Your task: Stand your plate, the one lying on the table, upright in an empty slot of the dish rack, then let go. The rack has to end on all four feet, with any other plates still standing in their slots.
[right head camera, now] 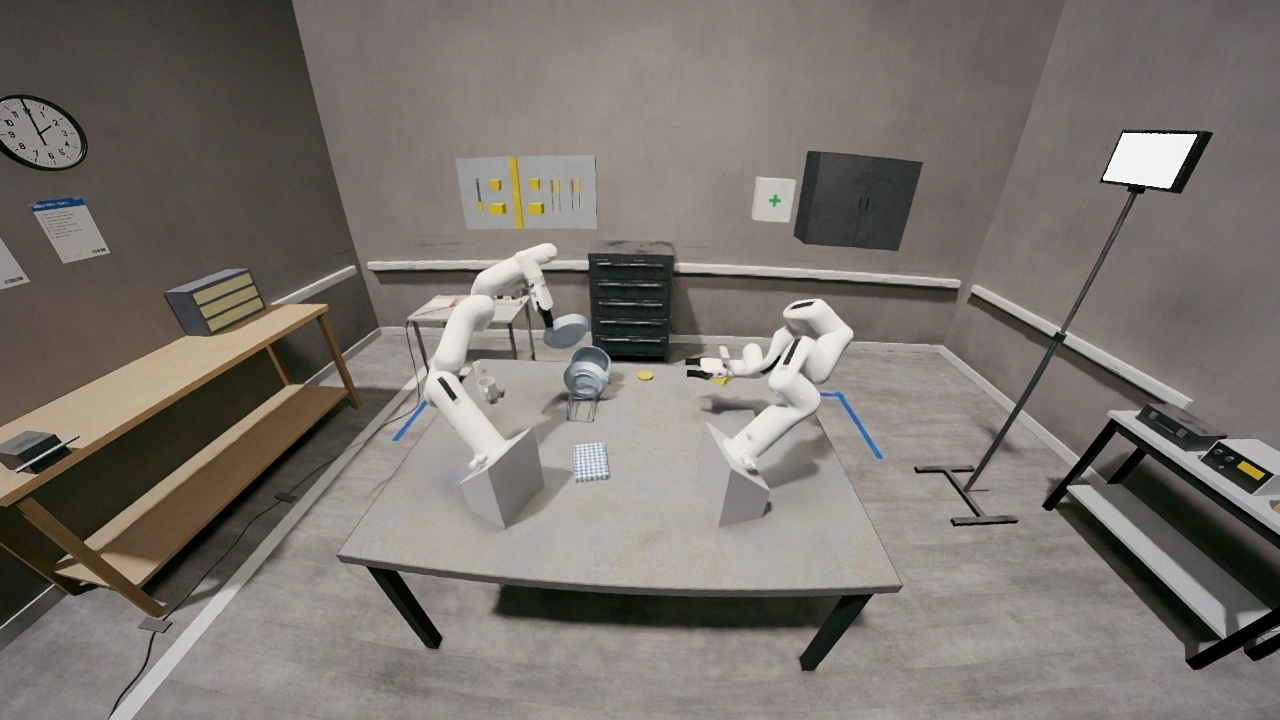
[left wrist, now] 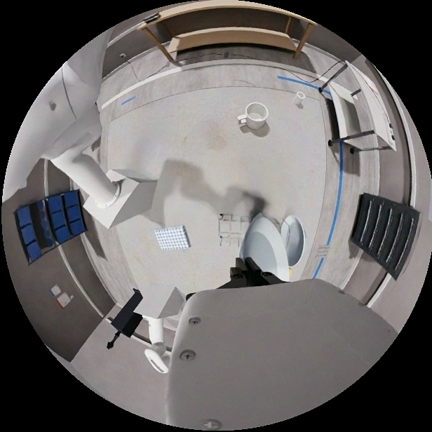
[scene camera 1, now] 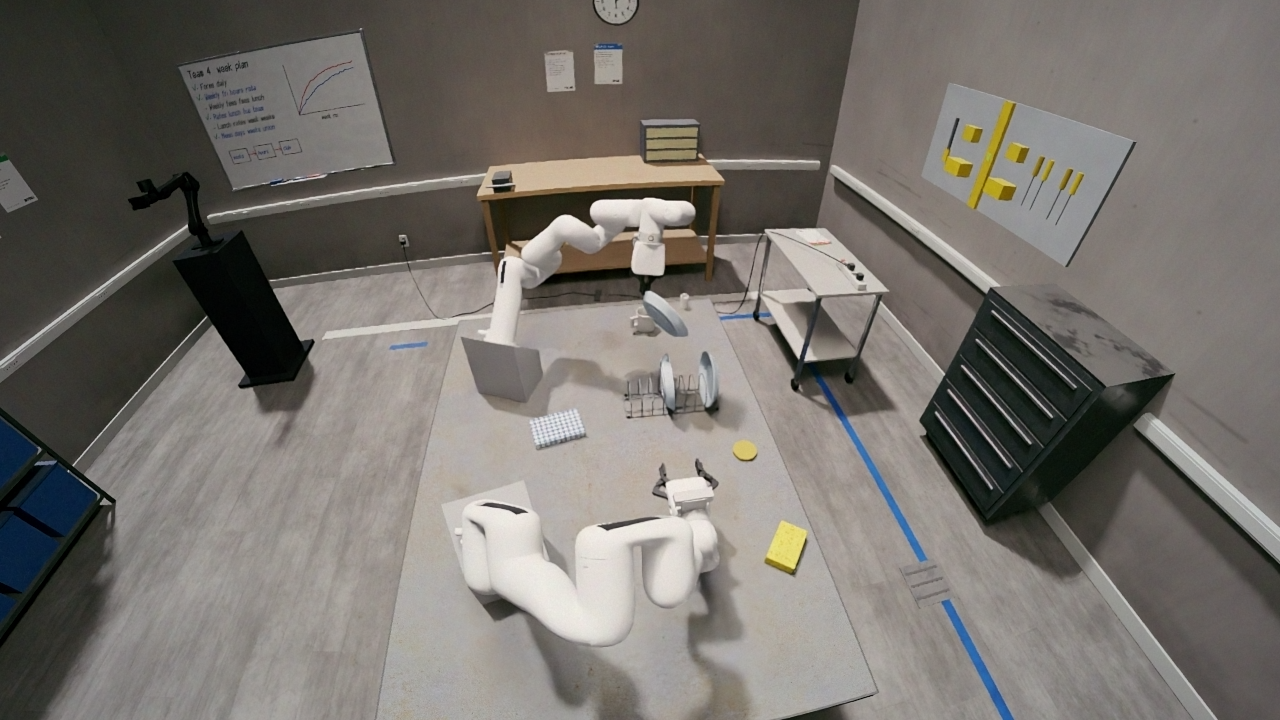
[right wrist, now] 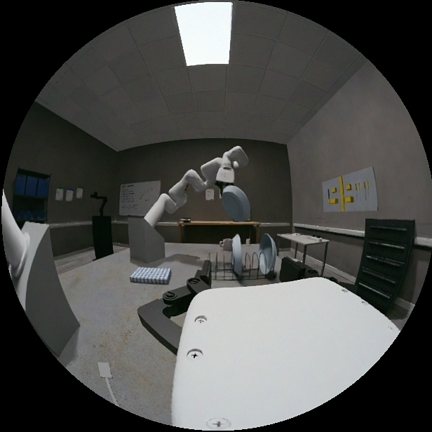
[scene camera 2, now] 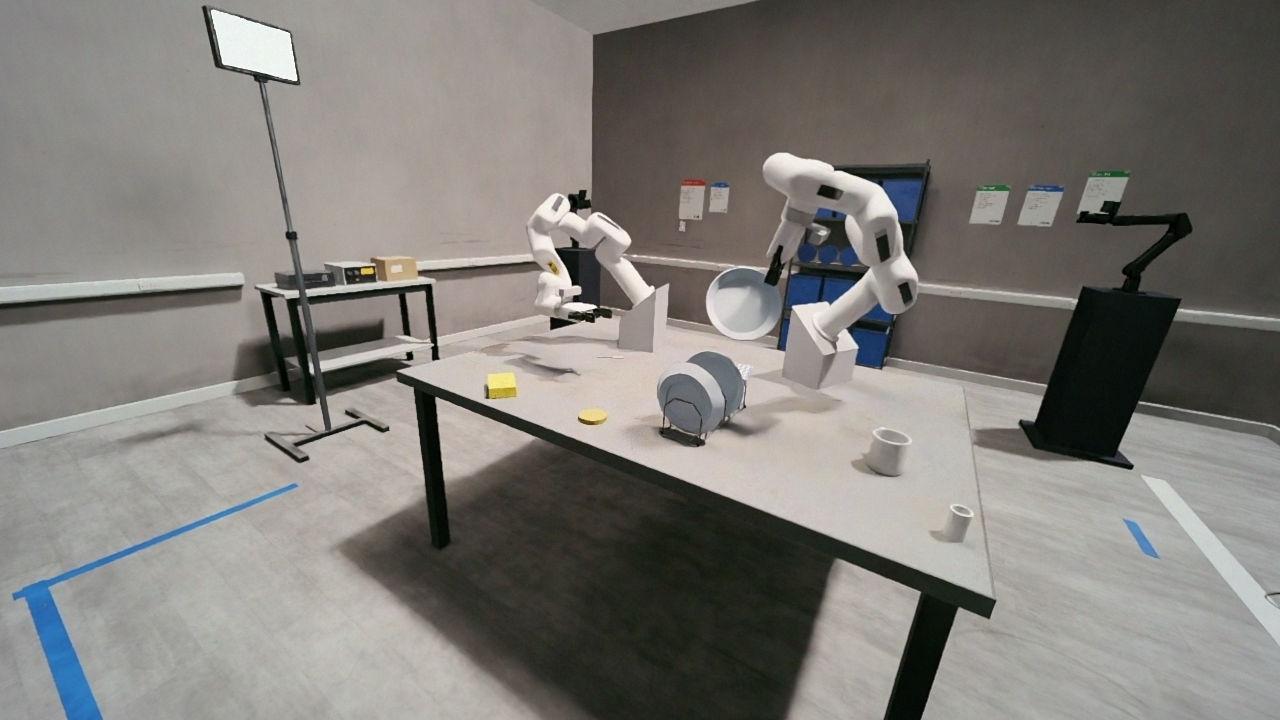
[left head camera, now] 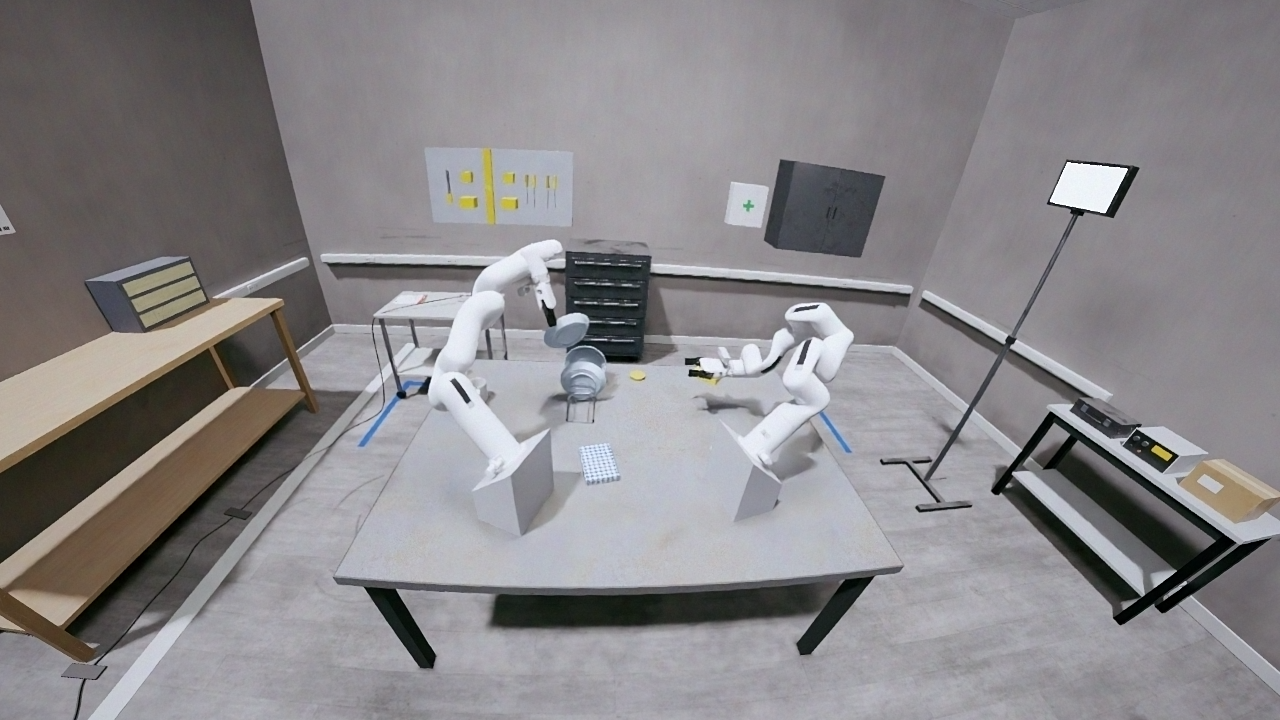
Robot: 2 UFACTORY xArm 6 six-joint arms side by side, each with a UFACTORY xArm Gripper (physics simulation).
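Seen in the pictures: left gripper, fingertip midpoint: (right head camera: 550, 326) (scene camera 1: 644, 294) (scene camera 2: 770, 283) (left head camera: 553, 325); right gripper, fingertip midpoint: (right head camera: 686, 367) (scene camera 1: 679, 463) (scene camera 2: 603, 316) (left head camera: 686, 367); left arm's base, link origin: (right head camera: 496, 454) (scene camera 1: 500, 343) (scene camera 2: 825, 327) (left head camera: 511, 459); right arm's base, link origin: (right head camera: 737, 455) (left head camera: 750, 452).
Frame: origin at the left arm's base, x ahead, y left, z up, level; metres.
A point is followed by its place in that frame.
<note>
My left gripper (scene camera 1: 646, 286) @[y 0.032, x 0.513, z 0.200 m] (scene camera 2: 773, 271) @[y 0.032, x 0.513, z 0.200 m] is shut on the rim of a pale blue-grey plate (left head camera: 566, 330) @[y -0.010, x 0.543, z 0.172 m] (right head camera: 565, 331) @[y -0.014, x 0.547, z 0.169 m] (scene camera 1: 665, 314) @[y -0.068, x 0.584, z 0.195 m] (scene camera 2: 742, 303) @[y -0.013, x 0.567, z 0.145 m] (right wrist: 236, 203), holding it tilted in the air, above the level of the dish rack's plates. The wire dish rack (scene camera 2: 682, 437) @[y -0.019, x 0.782, z -0.194 m] stands on the table. Two plates stand upright in it: one about mid-rack (scene camera 1: 667, 382) @[y -0.124, x 0.599, z -0.037 m] (right wrist: 237, 254), one at its right end (scene camera 1: 708, 379) @[y -0.005, x 0.749, z -0.127 m] (right wrist: 267, 254) in scene camera 1. Wire slots show left of and between them. In the left wrist view the held plate hides part of the rack. My right gripper (scene camera 1: 681, 466) @[y -0.498, x 0.637, z 0.028 m] (left head camera: 691, 368) @[y -0.498, x 0.637, z 0.028 m] is open and empty, above the table, away from the rack.
A yellow disc (scene camera 1: 744, 450) @[y -0.278, x 0.863, z -0.187 m] (scene camera 2: 592, 416) @[y -0.266, x 0.874, z -0.187 m] and a yellow sponge (scene camera 1: 785, 547) @[y -0.637, x 0.945, z -0.166 m] (scene camera 2: 502, 385) @[y -0.583, x 0.974, z -0.165 m] lie on the table (scene camera 1: 501, 456) @[y -0.347, x 0.061, z -0.200 m]. A checkered cloth (scene camera 1: 557, 428) @[y -0.229, x 0.234, z -0.176 m] lies near the left arm's base. A white mug (scene camera 2: 888, 451) @[y 0.399, x 0.539, z -0.137 m] and a small white cup (scene camera 2: 957, 522) @[y 0.566, x 0.687, z -0.159 m] stand beyond the rack.
</note>
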